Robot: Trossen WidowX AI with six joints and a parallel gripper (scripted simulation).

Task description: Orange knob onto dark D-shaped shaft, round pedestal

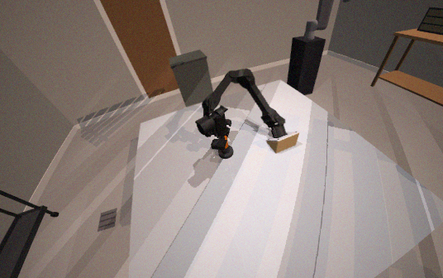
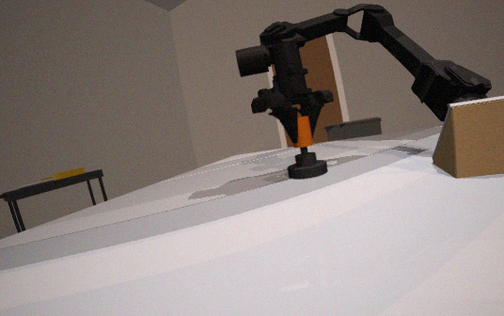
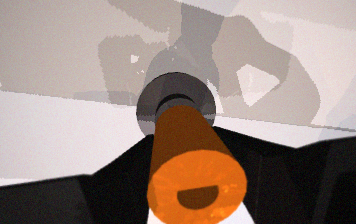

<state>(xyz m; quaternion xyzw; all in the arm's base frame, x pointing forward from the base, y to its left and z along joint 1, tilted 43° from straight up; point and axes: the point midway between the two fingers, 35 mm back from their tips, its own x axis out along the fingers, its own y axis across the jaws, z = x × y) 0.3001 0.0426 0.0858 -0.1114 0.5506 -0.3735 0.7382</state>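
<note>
Now: the orange knob 20 mm above my gripper tip. From my gripper tip the other things lie so: round pedestal (40 mm below).
</note>
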